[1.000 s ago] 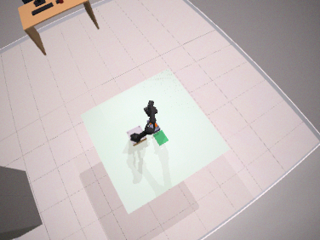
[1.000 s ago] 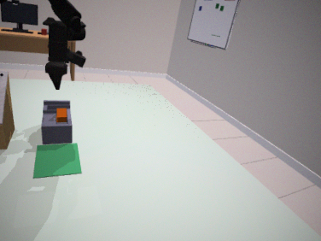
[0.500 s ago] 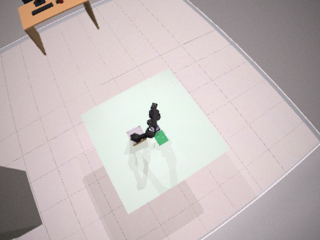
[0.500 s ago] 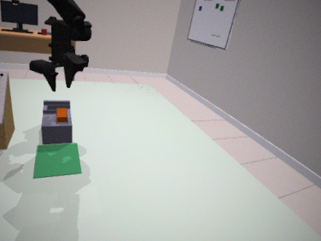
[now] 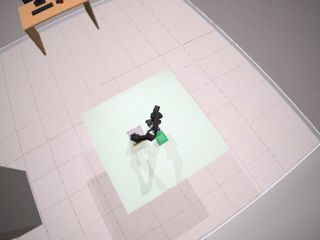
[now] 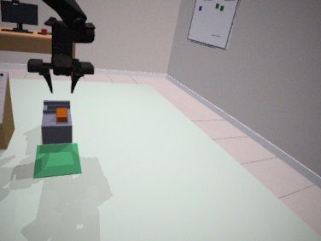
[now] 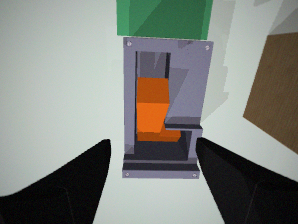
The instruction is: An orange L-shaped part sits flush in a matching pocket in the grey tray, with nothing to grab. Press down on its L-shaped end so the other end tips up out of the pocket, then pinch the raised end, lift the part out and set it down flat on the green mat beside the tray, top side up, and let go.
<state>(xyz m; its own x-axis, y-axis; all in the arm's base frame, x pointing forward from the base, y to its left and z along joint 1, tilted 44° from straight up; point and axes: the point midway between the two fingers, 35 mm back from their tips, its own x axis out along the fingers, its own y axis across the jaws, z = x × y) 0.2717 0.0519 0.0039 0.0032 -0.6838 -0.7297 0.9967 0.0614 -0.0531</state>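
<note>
My gripper tip is now 11 cm above the orange L-shaped part, 3 cm to the right of it and 2 cm past it. Round my gripper tip: green mat 16 cm below, 15 cm to the right, 1 cm behind.
</note>
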